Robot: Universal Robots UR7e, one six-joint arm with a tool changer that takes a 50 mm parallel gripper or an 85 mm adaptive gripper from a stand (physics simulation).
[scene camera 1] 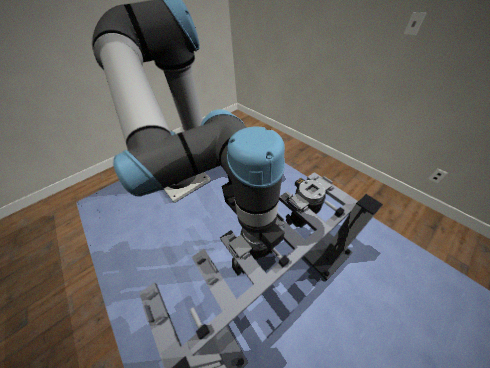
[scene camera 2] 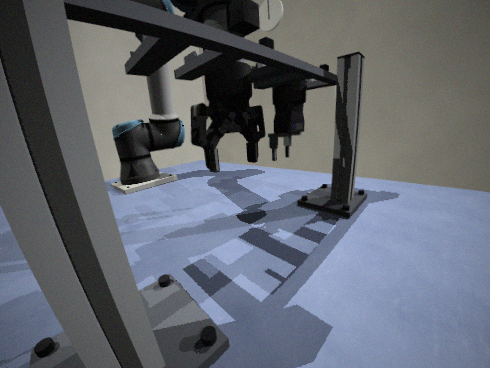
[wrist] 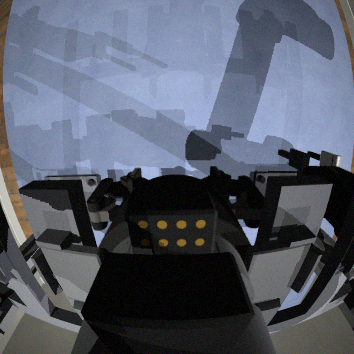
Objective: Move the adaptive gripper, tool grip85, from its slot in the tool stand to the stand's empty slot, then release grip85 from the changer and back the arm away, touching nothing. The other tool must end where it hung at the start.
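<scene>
A parallel gripper [scene camera 2: 288, 99], [scene camera 1: 311, 193] is visible, as is an adaptive gripper grip85 [scene camera 2: 228, 89], [scene camera 1: 241, 245], [wrist: 175, 213]. The scene also contains a tool stand [scene camera 2: 65, 226], [scene camera 1: 324, 252], [wrist: 293, 207].
</scene>
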